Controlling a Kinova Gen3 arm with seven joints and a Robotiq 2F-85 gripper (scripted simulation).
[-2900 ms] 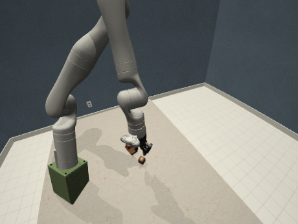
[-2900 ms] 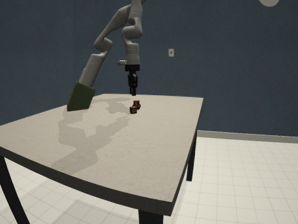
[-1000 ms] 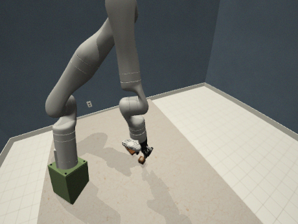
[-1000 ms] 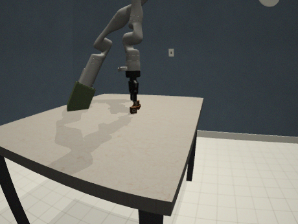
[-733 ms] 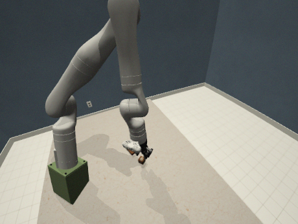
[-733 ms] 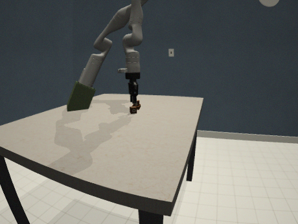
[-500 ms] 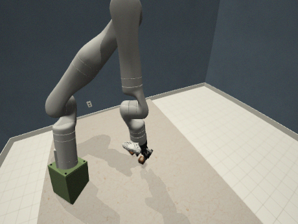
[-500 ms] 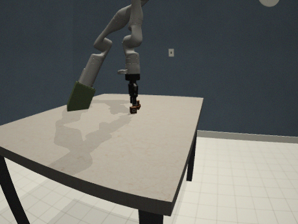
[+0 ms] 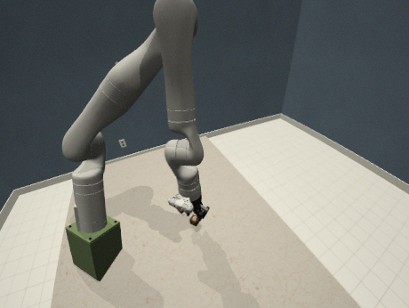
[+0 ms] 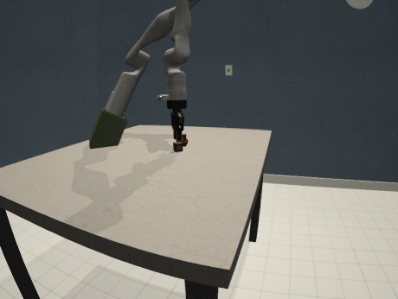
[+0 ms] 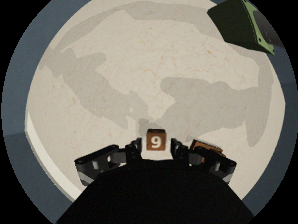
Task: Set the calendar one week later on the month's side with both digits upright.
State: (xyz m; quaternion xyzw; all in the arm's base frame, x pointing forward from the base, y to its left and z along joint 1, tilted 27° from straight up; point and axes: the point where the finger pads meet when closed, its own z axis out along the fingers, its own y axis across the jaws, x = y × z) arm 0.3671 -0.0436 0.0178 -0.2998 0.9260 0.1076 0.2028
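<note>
The brown digit cube lies 4 cm below my hand. Round my hand: brown calendar tray: 4 cm behind, 11 cm to the left, 5 cm below.
</note>
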